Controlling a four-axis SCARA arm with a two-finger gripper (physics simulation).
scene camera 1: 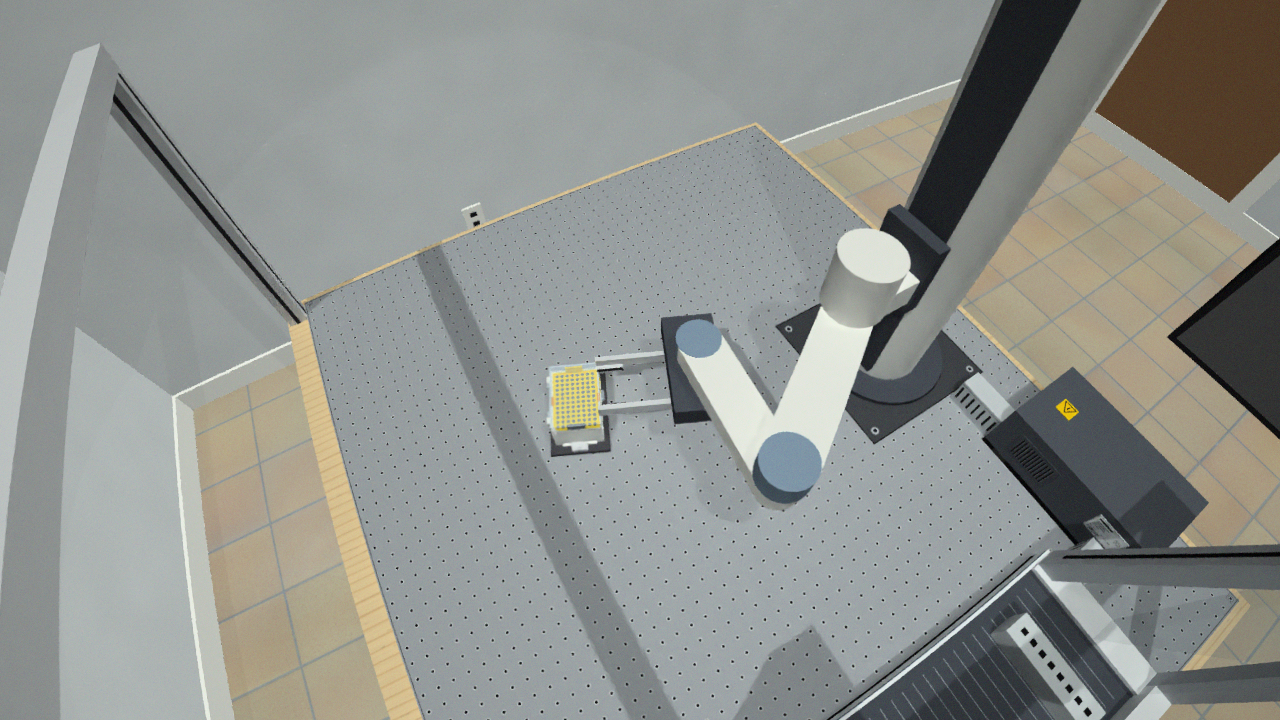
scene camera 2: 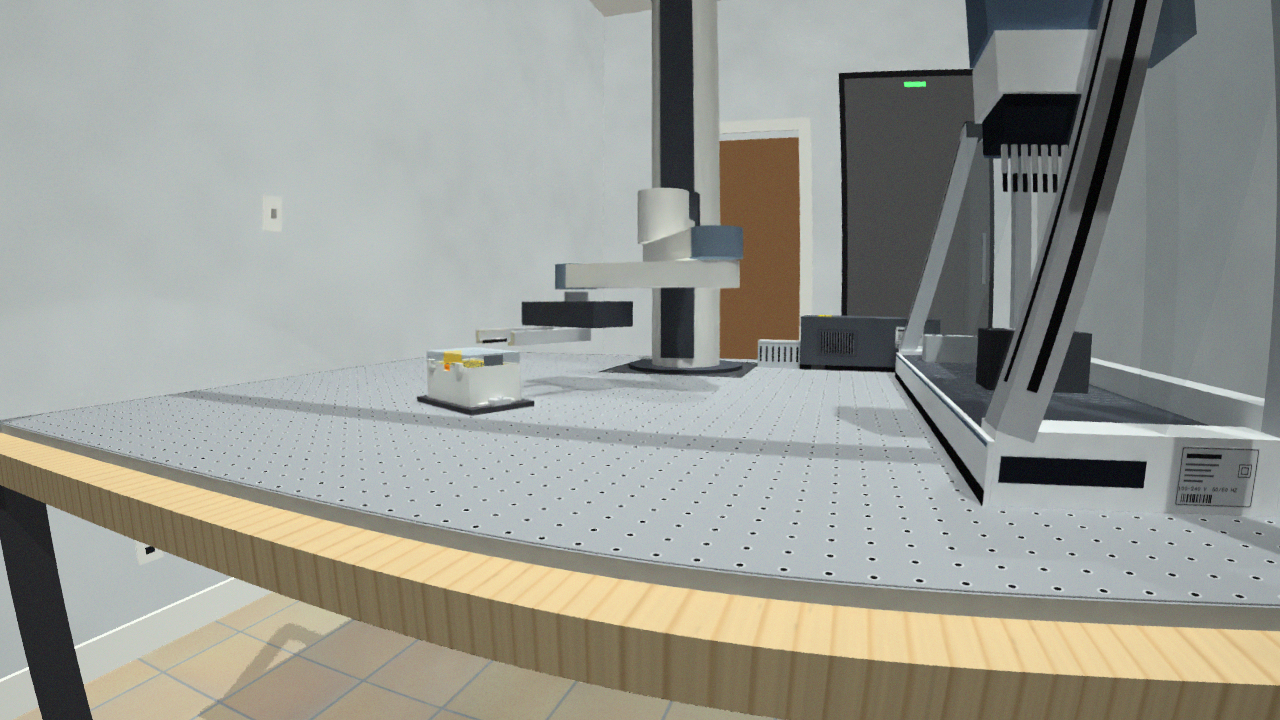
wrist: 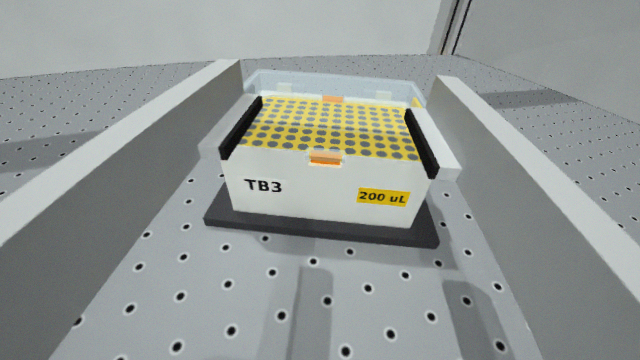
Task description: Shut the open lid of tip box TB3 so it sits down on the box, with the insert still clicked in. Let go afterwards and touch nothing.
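Frame: origin at the arm's base, x ahead, y left, z up, level; millimetres.
Seen in the pictures: gripper, between the fingertips: (scene camera 1: 596, 385) (scene camera 2: 494, 337) (wrist: 334, 89); arm's base, origin of its link: (scene camera 1: 877, 352) (scene camera 2: 685, 372).
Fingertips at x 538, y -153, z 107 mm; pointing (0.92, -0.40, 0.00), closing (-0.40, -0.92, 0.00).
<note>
Pixels of each thing's top centre, then the offset from my fingertips to it. "*": a spot on its surface instead. Level surfaces: height alone.
- Tip box TB3, centre of its top: (wrist: 332, 94) (scene camera 2: 471, 351) (scene camera 1: 574, 394) 38 mm ahead, 15 mm right, 17 mm down
- dark base plate, a spot on its surface: (wrist: 320, 232) * 10 mm back, 6 mm left, 88 mm down
- yellow insert, centre of its top: (wrist: 331, 98) (scene camera 2: 471, 353) (scene camera 1: 574, 394) 38 mm ahead, 15 mm right, 20 mm down
- perforated table, height of its surface: 94 mm down
- white-framed machine, a spot on its surface: (scene camera 2: 1074, 470) * 312 mm ahead, 669 mm left, 64 mm down
Tip box TB3 (scene camera 1: 565, 437) (scene camera 2: 474, 383) (wrist: 320, 186) is white and stands on a dark base plate (scene camera 1: 581, 450) (wrist: 320, 232). Its clear lid (scene camera 2: 465, 354) (wrist: 352, 84) lies flat and level over the box top in the scene camera 2 view. The yellow insert (scene camera 1: 575, 398) (wrist: 335, 125) shows level under the lid, with orange tabs at its front and back. My gripper (scene camera 1: 610, 386) (scene camera 2: 494, 337) (wrist: 334, 89) is shut on nothing, its fingers at their narrowest with a wide gap between them. Its tips are beside the box's labelled side, at about lid height or higher; whether they touch is unclear.
The perforated table (scene camera 1: 501, 555) (scene camera 2: 671, 501) carries the arm's column base (scene camera 1: 872, 429), a dark grey unit (scene camera 1: 1100, 456) (scene camera 2: 836, 342) and a white-framed machine (scene camera 2: 1074, 470) at the right. A wall runs behind the table.
</note>
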